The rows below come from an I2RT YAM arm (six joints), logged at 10 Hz.
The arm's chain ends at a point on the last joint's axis. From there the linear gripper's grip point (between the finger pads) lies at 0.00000 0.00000 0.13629 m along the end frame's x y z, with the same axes.
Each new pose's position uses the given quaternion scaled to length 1; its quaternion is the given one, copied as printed.
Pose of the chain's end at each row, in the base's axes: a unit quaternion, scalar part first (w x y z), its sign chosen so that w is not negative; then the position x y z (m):
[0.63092, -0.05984, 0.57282, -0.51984, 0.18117, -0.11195, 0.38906]
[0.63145, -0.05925, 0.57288, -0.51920, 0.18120, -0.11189, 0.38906]
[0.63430, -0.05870, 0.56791, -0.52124, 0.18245, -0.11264, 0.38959]
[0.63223, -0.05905, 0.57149, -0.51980, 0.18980, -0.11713, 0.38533]
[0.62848, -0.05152, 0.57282, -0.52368, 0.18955, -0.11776, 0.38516]
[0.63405, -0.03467, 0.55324, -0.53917, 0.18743, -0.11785, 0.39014]
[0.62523, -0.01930, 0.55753, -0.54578, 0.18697, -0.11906, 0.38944]
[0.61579, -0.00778, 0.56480, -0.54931, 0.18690, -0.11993, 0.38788]
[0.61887, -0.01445, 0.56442, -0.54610, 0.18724, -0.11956, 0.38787]
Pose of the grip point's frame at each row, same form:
[0.63092, -0.05984, 0.57282, -0.51984, 0.28816, -0.18283, 0.43493]
[0.63145, -0.05925, 0.57288, -0.51920, 0.28819, -0.18277, 0.43493]
[0.63430, -0.05870, 0.56791, -0.52124, 0.28898, -0.18318, 0.43703]
[0.63223, -0.05905, 0.57149, -0.51980, 0.29665, -0.18793, 0.43164]
[0.62848, -0.05152, 0.57282, -0.52368, 0.29503, -0.19070, 0.43129]
[0.63405, -0.03467, 0.55324, -0.53917, 0.28814, -0.19317, 0.44267]
[0.62523, -0.01930, 0.55753, -0.54578, 0.28486, -0.19871, 0.44090]
[0.61579, -0.00778, 0.56480, -0.54931, 0.28287, -0.20319, 0.43720]
[0.61887, -0.01445, 0.56442, -0.54610, 0.28460, -0.20114, 0.43727]

